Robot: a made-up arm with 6 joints.
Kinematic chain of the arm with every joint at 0, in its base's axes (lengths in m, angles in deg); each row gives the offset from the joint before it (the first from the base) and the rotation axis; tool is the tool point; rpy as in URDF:
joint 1: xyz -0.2 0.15 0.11 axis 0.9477 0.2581 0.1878
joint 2: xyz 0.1 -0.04 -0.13 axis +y
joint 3: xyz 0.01 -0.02 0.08 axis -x
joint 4: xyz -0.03 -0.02 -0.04 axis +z
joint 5: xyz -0.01 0 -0.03 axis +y
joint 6: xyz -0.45 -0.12 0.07 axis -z
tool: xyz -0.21 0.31 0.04 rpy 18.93 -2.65 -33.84
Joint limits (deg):
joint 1: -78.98..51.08
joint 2: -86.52..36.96
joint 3: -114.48..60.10
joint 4: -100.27..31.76
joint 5: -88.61..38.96
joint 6: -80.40..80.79
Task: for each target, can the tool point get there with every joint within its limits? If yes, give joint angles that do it. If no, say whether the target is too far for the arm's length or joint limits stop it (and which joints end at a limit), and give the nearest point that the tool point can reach.
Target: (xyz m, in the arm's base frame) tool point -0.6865 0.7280 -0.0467
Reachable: yes | joints 15.08 -62.61 -40.19 -54.23 -14.00 -25.86
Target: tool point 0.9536 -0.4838 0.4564
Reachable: no: too far | nearest point 0.6345 -0.3455 0.3652 | short by 0.360 m
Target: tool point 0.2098 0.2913 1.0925
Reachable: no: joint limits stop it (at a limit: joint 2, joint 3, joint 4) | nearest point 0.1508 0.2702 0.9277 | short by 0.176 m
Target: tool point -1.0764 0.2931 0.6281
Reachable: no: joint limits stop it (at a limit: joint 1, joint 3, joint 4) | nearest point -0.9405 0.2528 0.5645 | short by 0.155 m
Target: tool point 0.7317 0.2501 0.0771
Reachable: no: joint limits stop it (at a limit: joint 2, joint 4) | nearest point 0.6668 0.2237 0.0519 | short by 0.074 m
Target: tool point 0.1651 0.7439 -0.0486
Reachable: yes | joints -61.59 13.16 -55.18 -85.54 -21.05 -14.25
